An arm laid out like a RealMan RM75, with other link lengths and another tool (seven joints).
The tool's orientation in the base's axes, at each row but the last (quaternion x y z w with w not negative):
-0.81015, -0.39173, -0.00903, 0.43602
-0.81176, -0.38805, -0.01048, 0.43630
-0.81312, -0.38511, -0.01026, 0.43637
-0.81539, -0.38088, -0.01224, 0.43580
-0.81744, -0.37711, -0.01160, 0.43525
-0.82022, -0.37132, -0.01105, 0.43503
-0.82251, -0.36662, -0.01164, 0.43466
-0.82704, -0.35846, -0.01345, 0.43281
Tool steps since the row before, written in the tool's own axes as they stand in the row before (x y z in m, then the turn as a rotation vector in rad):
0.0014, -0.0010, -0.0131, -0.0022, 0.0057, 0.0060
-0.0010, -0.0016, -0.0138, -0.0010, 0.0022, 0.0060
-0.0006, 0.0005, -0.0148, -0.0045, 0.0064, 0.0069
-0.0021, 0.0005, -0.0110, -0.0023, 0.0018, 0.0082
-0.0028, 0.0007, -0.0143, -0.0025, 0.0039, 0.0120
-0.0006, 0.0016, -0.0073, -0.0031, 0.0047, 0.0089
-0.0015, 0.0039, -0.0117, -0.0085, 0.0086, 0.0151
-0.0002, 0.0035, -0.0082, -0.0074, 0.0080, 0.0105
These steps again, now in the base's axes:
0.0046, -0.0082, 0.0093, 0.0002, 0.0011, -0.0085
0.0027, -0.0100, 0.0093, -0.0012, 0.0030, -0.0056
0.0046, -0.0112, 0.0086, -0.0013, 0.0001, -0.0103
0.0023, -0.0094, 0.0057, -0.0031, 0.0039, -0.0072
0.0029, -0.0122, 0.0074, -0.0031, 0.0058, -0.0111
0.0028, -0.0062, 0.0032, -0.0021, 0.0029, -0.0099
0.0048, -0.0107, 0.0040, -0.0055, 0.0028, -0.0183
0.0043, -0.0074, 0.0026, -0.0037, 0.0004, -0.0147

